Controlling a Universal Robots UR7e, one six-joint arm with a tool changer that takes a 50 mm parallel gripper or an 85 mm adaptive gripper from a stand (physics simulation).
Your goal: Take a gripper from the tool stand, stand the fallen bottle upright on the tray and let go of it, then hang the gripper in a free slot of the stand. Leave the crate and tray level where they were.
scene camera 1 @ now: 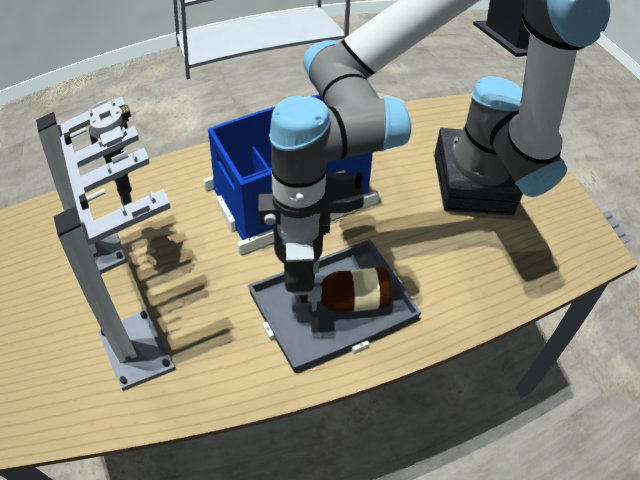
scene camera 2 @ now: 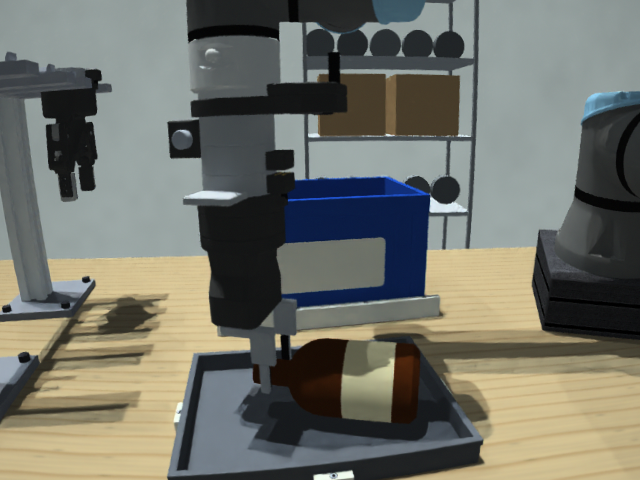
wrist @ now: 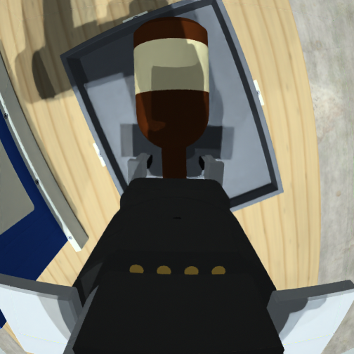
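Pixels of known places: arm's base, link origin: (scene camera 1: 482, 159) (scene camera 2: 606, 255).
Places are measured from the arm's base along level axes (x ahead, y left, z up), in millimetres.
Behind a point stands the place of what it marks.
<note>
The brown bottle (scene camera 1: 367, 289) @[x 399, y 174, z -20 mm] (scene camera 2: 369, 382) @[x 401, y 185, z -31 mm] (wrist: 171, 75) with a cream label lies on its side in the grey tray (scene camera 1: 294, 341) @[x 539, y 179, z -86 mm] (scene camera 2: 222, 439) @[x 531, y 173, z -86 mm] (wrist: 250, 145), its neck pointing toward the tool stand (scene camera 1: 95, 289) @[x 846, y 97, z 134 mm] (scene camera 2: 25, 206) @[x 848, y -176, z 75 mm]. My gripper (scene camera 1: 310, 297) (scene camera 2: 274, 370) (wrist: 175, 162), the parallel one, is on the arm and points down. Its fingers are open, one on each side of the bottle's neck, with a gap on both sides in the wrist view. The other gripper, black and jointed, hangs in the stand's far slot. A nearer slot holds no gripper. The tray sits flat.
The blue crate (scene camera 1: 235, 201) @[x 532, y -97, z 0 mm] (scene camera 2: 408, 248) @[x 286, y -61, z 10 mm] (wrist: 45, 255) stands level behind the tray, between white strips on the table. White stops sit at the tray's edges. The arm's base (scene camera 1: 480, 191) @[x 58, y 69, z -16 mm] (scene camera 2: 584, 304) @[x 77, y 56, z -45 mm] is at the right. A shelf rack stands beyond the table.
</note>
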